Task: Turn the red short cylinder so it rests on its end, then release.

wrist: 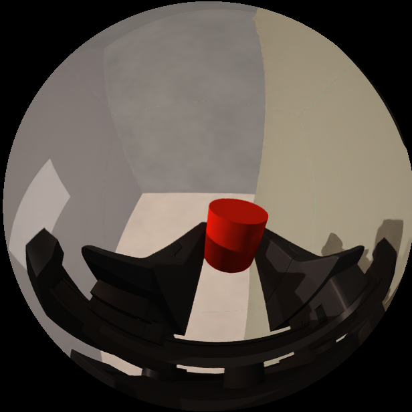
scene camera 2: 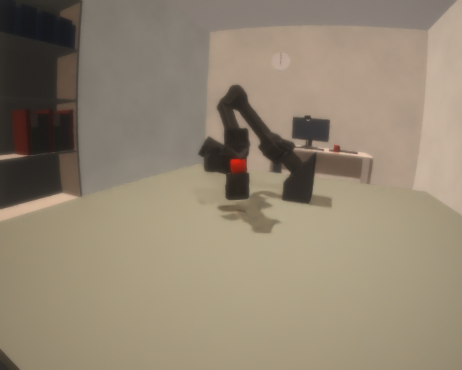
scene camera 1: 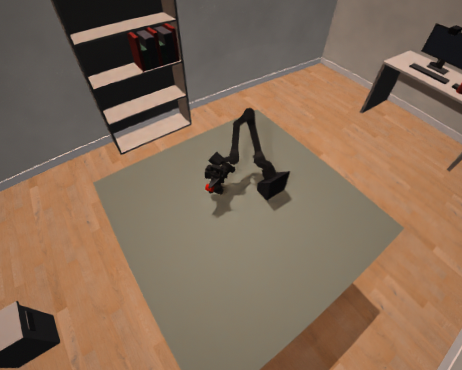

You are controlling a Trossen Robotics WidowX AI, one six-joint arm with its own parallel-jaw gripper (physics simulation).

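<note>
The red short cylinder (scene camera 1: pixel 209 188) (scene camera 2: pixel 238 166) (wrist: pixel 232 242) is held above the mat, clear of its surface. My gripper (scene camera 1: pixel 211 187) (scene camera 2: pixel 237 168) (wrist: pixel 229 228) is shut on its curved side. In scene camera 2 one finger is above the cylinder and the other below it. In the wrist view the cylinder sits between both fingertips, one flat end showing; the mat is off to the right, so its long axis looks about level, not upright. The arm hides part of it in scene camera 1.
The green-grey mat (scene camera 1: pixel 240 280) (scene camera 2: pixel 230 290) (wrist: pixel 320 130) lies under the arm, with the arm's dark base (scene camera 1: pixel 273 185) (scene camera 2: pixel 299 184) on it. A bookshelf (scene camera 1: pixel 131 103) stands beyond the mat. A desk (scene camera 1: pixel 410 61) (scene camera 2: pixel 365 156) with a monitor (scene camera 2: pixel 311 130) stands farther off.
</note>
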